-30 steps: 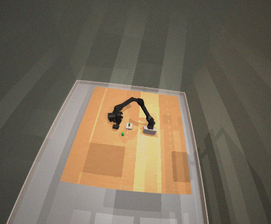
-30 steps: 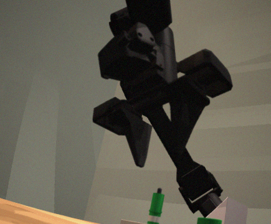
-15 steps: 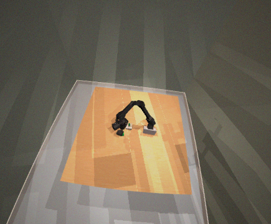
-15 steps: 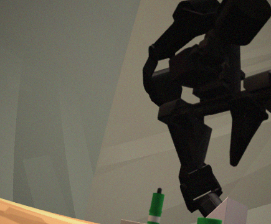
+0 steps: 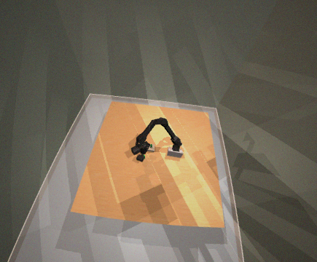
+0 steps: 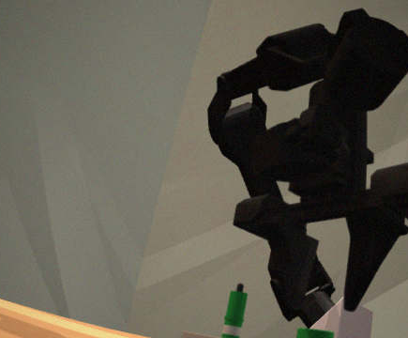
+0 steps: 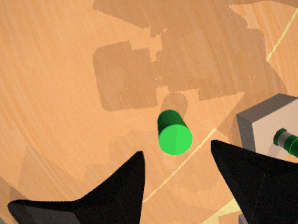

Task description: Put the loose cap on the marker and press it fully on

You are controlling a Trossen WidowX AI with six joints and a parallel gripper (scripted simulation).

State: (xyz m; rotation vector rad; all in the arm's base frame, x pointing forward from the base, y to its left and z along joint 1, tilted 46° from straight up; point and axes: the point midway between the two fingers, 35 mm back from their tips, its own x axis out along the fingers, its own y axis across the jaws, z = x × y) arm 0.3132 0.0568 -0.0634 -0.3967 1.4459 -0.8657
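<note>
Now: the green cap 4 cm below my gripper tip. Also, from my gripper tip: white marker band (11 cm to the right, 6 cm behind, 2 cm below).
</note>
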